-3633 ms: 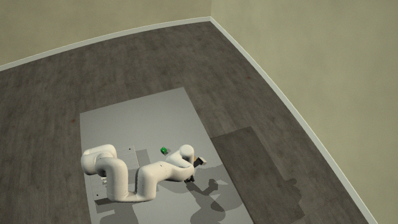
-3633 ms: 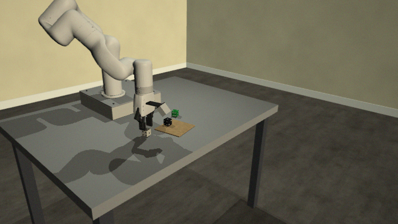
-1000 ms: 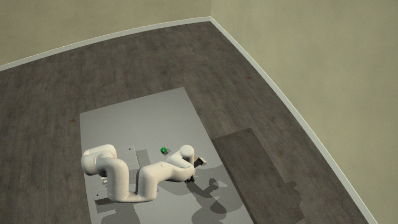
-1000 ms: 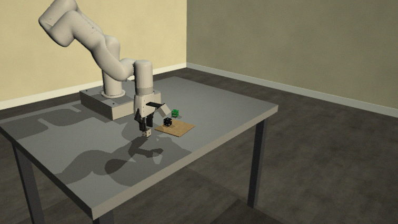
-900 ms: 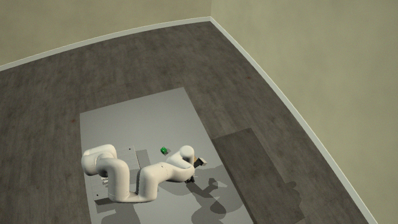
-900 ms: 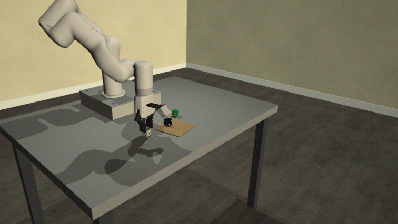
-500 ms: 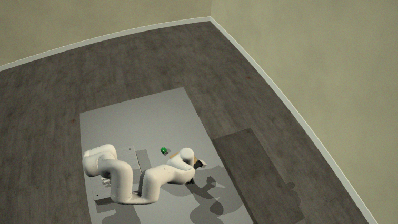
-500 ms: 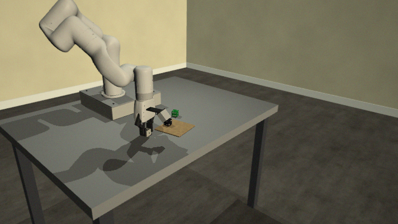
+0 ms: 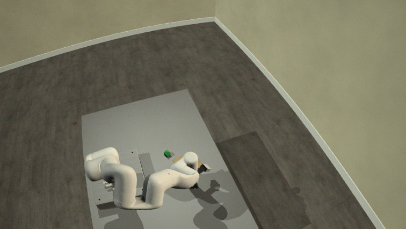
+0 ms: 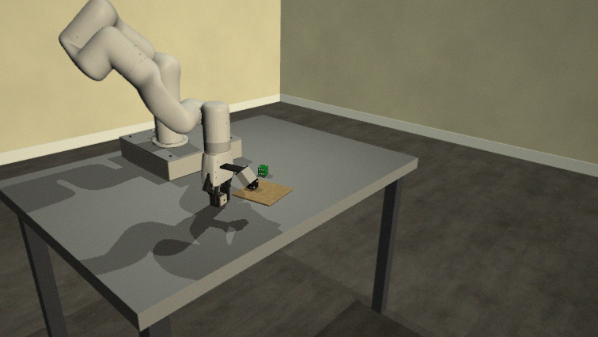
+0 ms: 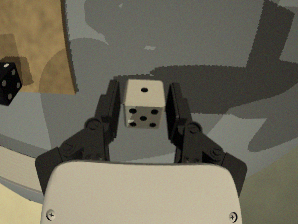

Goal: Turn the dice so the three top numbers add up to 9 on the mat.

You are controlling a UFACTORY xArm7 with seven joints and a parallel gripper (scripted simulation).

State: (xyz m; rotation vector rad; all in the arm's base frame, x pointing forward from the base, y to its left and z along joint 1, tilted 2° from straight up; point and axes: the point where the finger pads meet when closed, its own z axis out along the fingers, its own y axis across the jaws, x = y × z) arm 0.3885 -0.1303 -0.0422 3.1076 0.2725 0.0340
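Right now the white die is 10 mm below my hand. Round my hand: black die: 140 mm to the left; green die: 250 mm to the left, 50 mm behind, 10 mm below; tan mat: 140 mm to the left, 50 mm ahead, 20 mm below.
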